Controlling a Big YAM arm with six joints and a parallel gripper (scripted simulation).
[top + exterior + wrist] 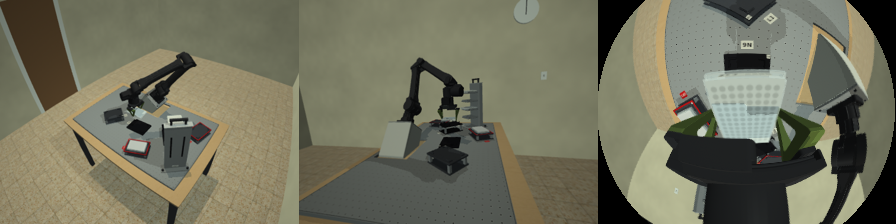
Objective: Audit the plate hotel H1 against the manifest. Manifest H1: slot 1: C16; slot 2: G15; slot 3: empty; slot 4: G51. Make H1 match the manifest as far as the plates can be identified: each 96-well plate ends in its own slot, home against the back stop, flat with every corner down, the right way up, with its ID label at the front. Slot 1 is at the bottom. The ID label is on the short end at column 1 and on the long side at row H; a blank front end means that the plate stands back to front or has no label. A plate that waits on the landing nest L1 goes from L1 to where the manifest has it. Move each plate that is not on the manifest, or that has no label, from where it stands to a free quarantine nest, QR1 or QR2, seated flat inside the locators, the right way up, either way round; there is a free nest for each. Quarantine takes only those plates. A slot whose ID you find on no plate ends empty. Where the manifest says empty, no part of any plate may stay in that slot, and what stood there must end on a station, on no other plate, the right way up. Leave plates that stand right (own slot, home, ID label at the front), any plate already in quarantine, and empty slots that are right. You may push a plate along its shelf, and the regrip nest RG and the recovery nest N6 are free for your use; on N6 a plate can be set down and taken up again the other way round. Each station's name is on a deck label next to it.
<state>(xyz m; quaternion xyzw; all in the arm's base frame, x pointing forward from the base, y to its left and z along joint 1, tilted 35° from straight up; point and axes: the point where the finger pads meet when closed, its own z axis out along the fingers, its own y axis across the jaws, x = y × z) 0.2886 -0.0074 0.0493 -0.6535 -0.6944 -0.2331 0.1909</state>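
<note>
My gripper is now 15 cm above the black recovery nest N6. From my hand the other things lie so: N6 deck label: 16 cm below, 10 cm to the right, 1 cm ahead; then grey plate hotel H1: 44 cm to the left, 15 cm ahead, 3 cm above; then red-rimmed quarantine nest: 19 cm ahead, 15 cm to the left, 12 cm below.
</note>
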